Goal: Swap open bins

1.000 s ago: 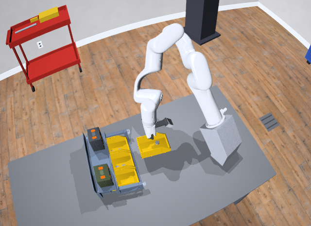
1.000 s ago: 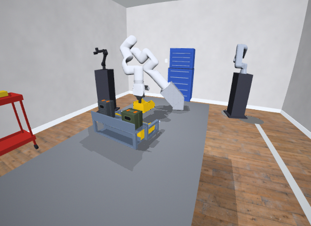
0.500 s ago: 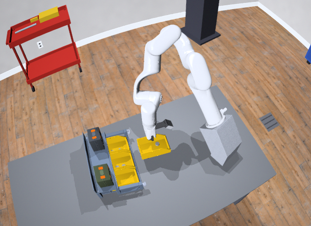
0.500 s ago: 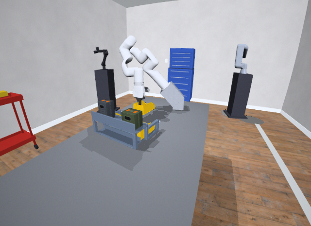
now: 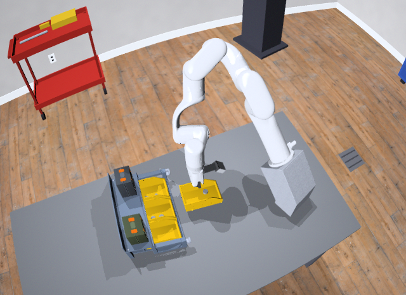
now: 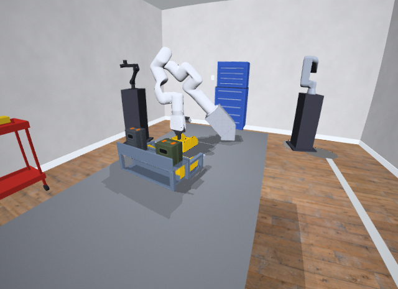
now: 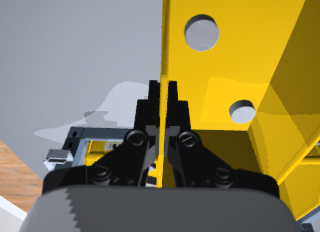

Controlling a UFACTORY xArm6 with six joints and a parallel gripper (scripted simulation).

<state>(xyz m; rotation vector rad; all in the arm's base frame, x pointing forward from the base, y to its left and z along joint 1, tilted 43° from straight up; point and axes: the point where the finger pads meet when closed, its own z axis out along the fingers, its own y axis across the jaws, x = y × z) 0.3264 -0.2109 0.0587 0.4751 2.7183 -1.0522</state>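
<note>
The shelf lip lies 140 mm ahead of my hand, 90 mm below it and 20 mm to the left of it. From my hand the other things lie so: olive box: 360 mm ahead, 50 mm to the left, 50 mm above; dark grey box: 270 mm ahead, 160 mm to the right, 70 mm above.
</note>
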